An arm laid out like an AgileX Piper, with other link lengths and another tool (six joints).
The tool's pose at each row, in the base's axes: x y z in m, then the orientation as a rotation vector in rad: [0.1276, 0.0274, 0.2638, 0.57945, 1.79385, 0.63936]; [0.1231, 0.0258, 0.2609, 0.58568, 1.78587, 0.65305]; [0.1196, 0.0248, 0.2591, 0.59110, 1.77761, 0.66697]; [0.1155, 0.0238, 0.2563, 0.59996, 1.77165, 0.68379]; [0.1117, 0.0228, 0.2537, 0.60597, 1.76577, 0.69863]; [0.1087, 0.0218, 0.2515, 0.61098, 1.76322, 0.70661]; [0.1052, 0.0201, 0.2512, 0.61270, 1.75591, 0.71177]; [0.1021, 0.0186, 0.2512, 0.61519, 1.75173, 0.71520]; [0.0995, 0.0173, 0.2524, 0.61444, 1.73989, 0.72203]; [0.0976, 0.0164, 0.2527, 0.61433, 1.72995, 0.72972]
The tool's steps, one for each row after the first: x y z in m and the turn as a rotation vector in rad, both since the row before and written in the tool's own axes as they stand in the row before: [0.0022, -0.0035, -0.0038, -0.00782, -0.00270, 0.01174]; [0.0016, -0.0022, -0.0030, -0.00845, -0.00272, 0.01134]; [0.0024, -0.0029, -0.0034, -0.00748, 0.00017, 0.01513]; [0.0021, -0.0028, -0.0032, -0.00772, -0.00015, 0.01216]; [0.0016, -0.0024, -0.0025, -0.00300, 0.00031, 0.00773]; [0.0000, -0.0016, -0.0036, -0.00496, -0.00462, 0.00423]; [-0.0002, -0.0012, -0.0032, -0.00234, -0.00260, 0.00371]; [-0.0010, -0.0002, -0.0030, -0.00898, -0.00764, 0.00368]; [-0.0003, -0.0005, -0.0020, -0.00837, -0.00569, 0.00451]
